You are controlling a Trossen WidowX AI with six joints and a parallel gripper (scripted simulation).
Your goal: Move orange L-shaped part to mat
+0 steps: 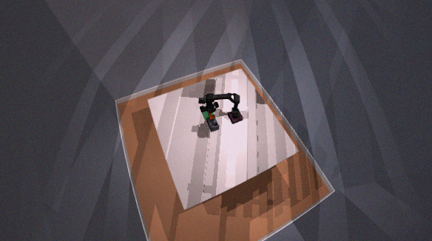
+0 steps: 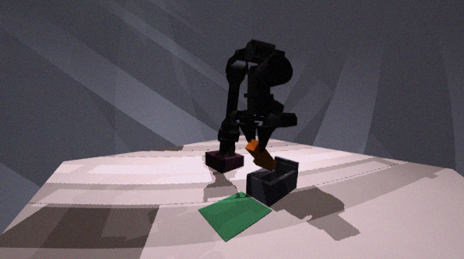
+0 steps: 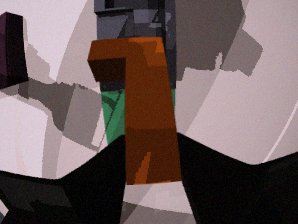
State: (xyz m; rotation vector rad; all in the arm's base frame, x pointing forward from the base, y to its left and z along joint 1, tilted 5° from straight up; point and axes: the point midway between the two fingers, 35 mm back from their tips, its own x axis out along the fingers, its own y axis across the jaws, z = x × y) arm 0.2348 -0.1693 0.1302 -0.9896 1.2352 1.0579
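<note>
The green mat lies 17 cm below my gripper tip, 6 cm to the right of it and 2 cm behind it. Round my gripper tip: orange L-shaped part (3 cm to the left, 3 cm below, 1 cm behind).
</note>
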